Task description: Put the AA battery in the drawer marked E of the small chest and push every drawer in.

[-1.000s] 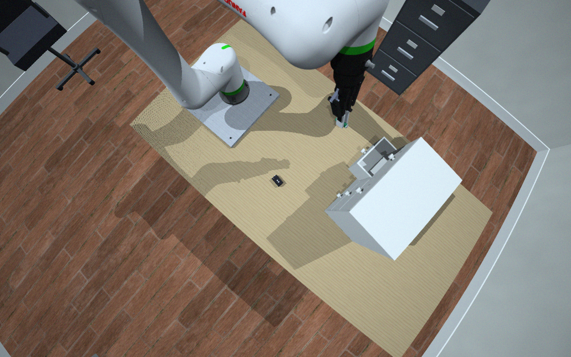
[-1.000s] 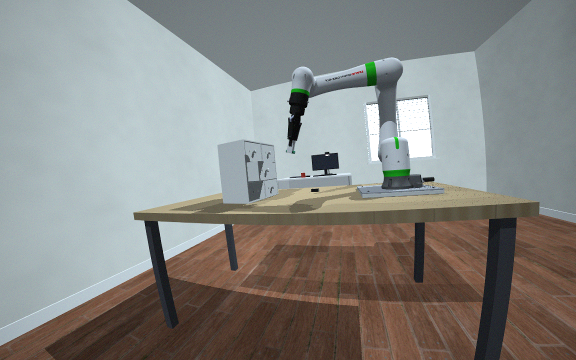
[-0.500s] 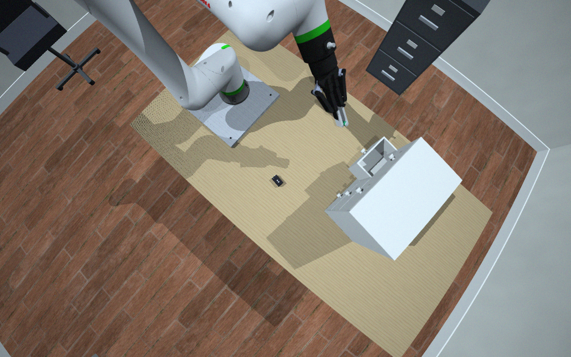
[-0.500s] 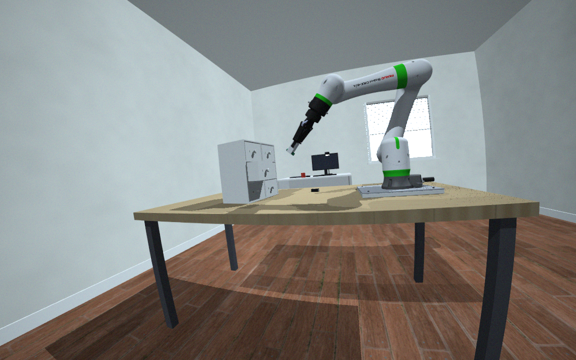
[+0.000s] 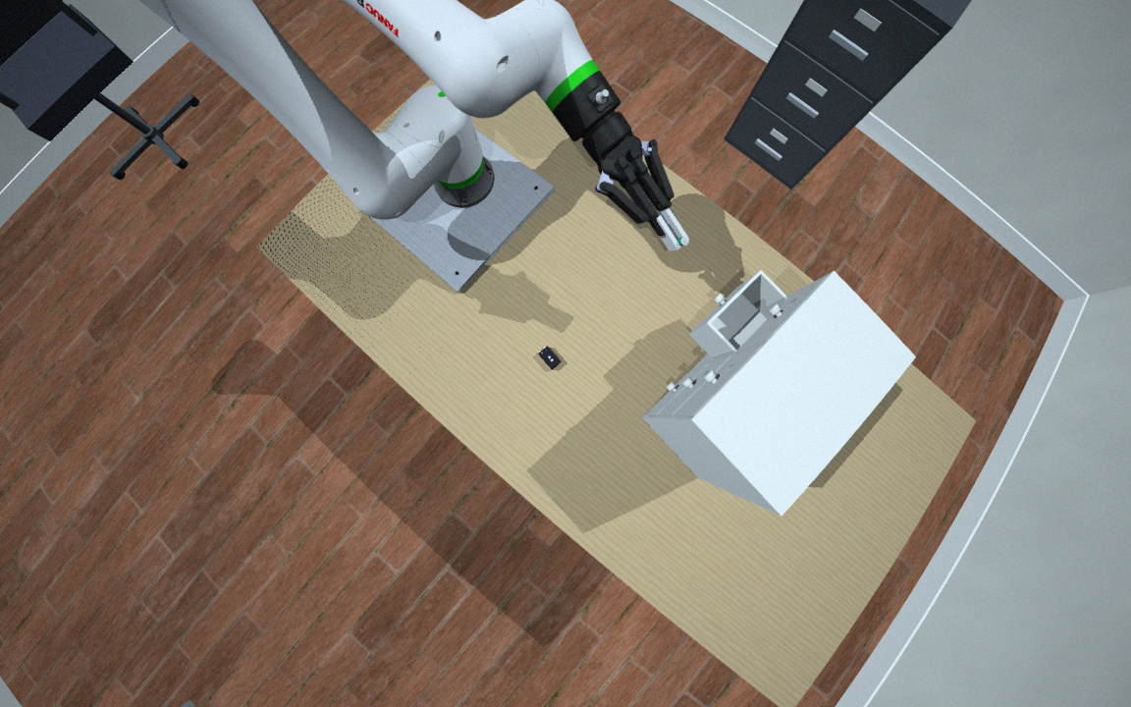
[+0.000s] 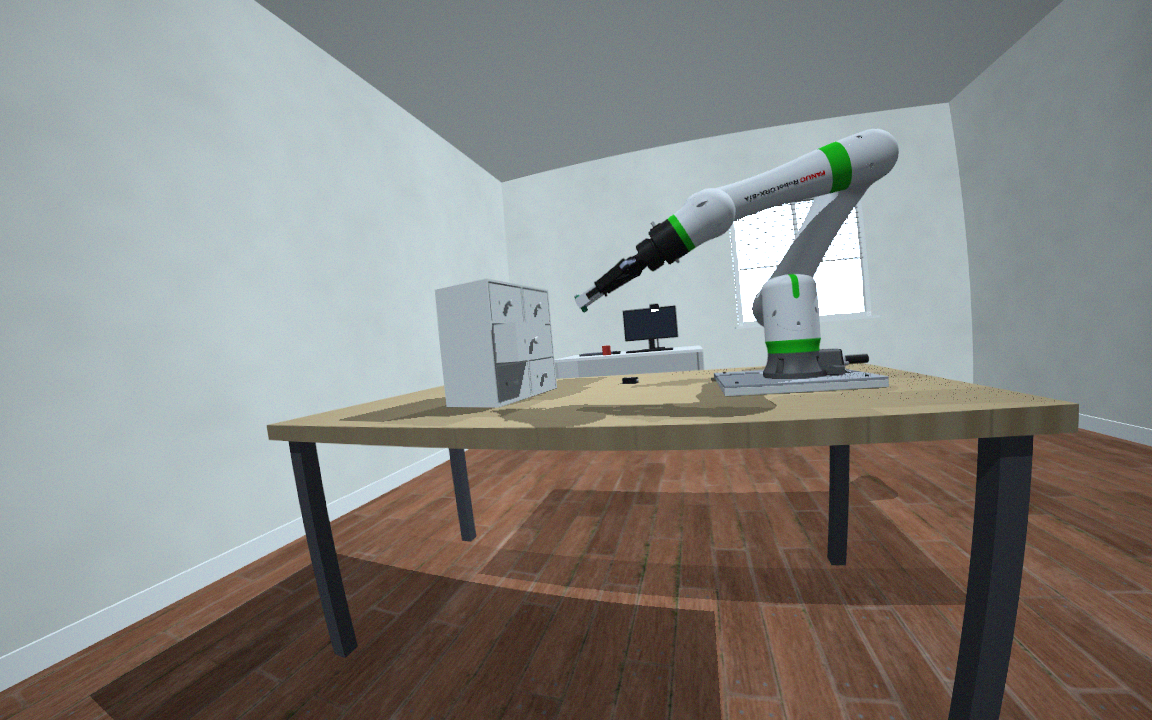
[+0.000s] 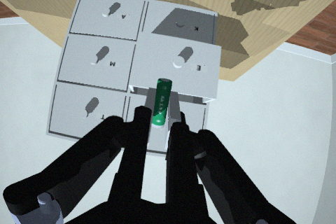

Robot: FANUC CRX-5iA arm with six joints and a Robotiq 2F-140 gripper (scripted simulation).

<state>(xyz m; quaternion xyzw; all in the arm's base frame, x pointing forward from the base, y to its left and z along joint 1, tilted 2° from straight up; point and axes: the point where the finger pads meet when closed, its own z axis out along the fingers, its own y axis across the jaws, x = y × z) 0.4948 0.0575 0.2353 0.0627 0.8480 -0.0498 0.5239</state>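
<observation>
The green AA battery is 20 mm ahead of my hand and 10 mm below it. From my hand the other things lie so: black block: 70 mm behind, 270 mm to the right, 250 mm below.
</observation>
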